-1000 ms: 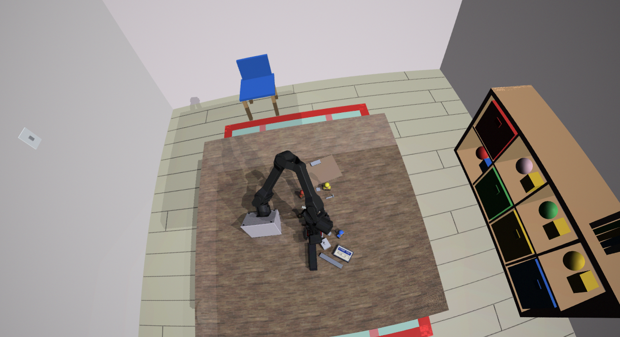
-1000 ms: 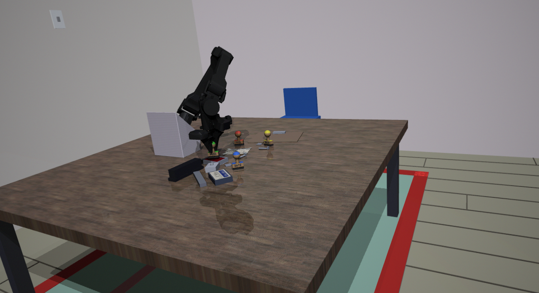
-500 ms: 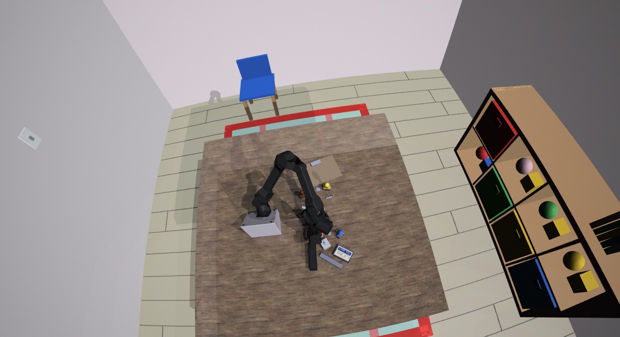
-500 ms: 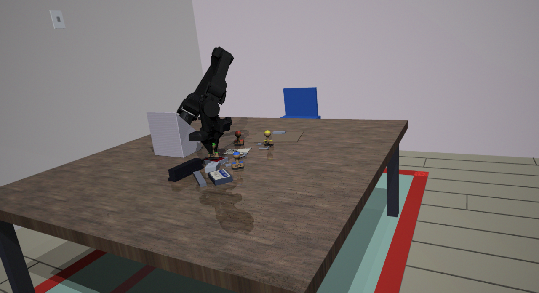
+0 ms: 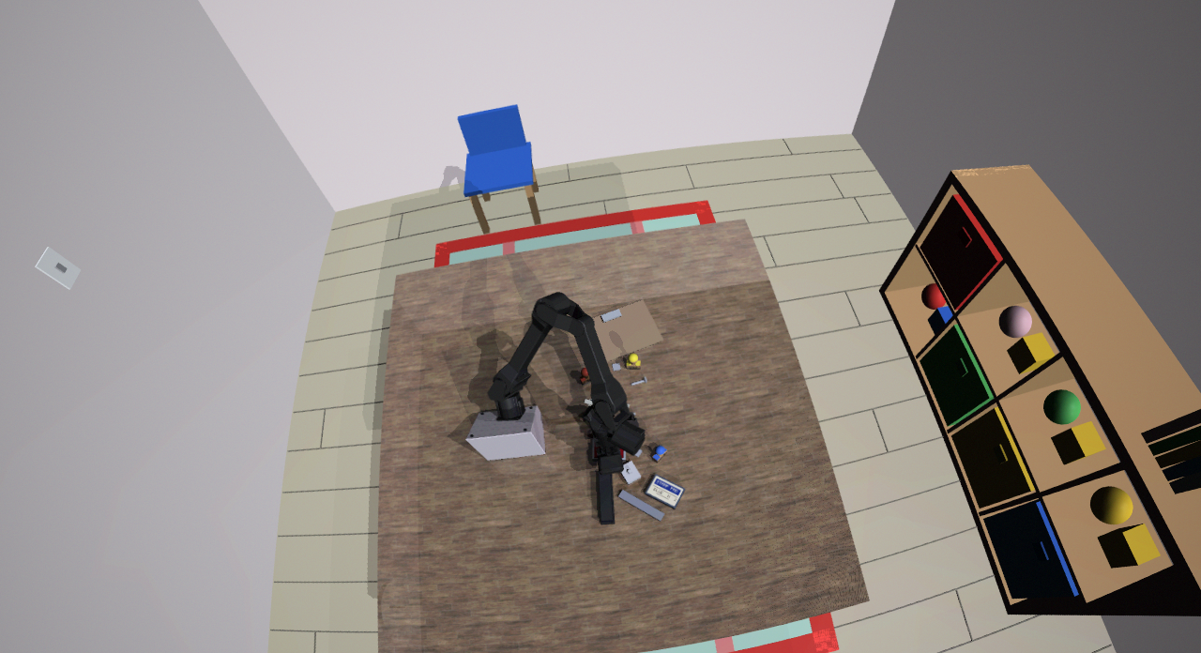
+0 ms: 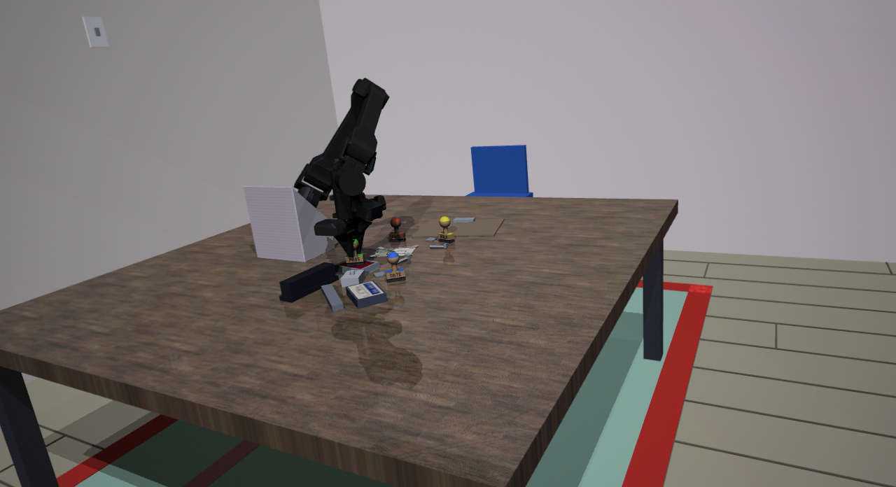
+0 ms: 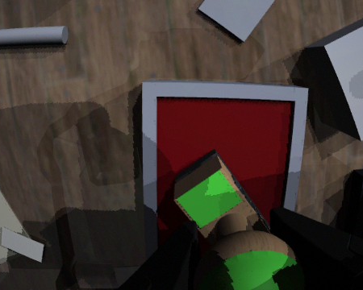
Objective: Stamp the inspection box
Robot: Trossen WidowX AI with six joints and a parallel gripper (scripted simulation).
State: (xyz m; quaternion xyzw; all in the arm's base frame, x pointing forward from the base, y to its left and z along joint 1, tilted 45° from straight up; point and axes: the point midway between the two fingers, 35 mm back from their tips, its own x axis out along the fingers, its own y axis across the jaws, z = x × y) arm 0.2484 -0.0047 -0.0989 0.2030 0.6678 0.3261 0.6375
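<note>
The green-knobbed PASS stamp is right at my gripper tip. The rest, counted from my gripper tip: small grey block 7 cm to the right, 5 cm ahead, 2 cm below; red ink pad 3 cm below; black bar 13 cm to the right, 2 cm below, 1 cm behind.
</note>
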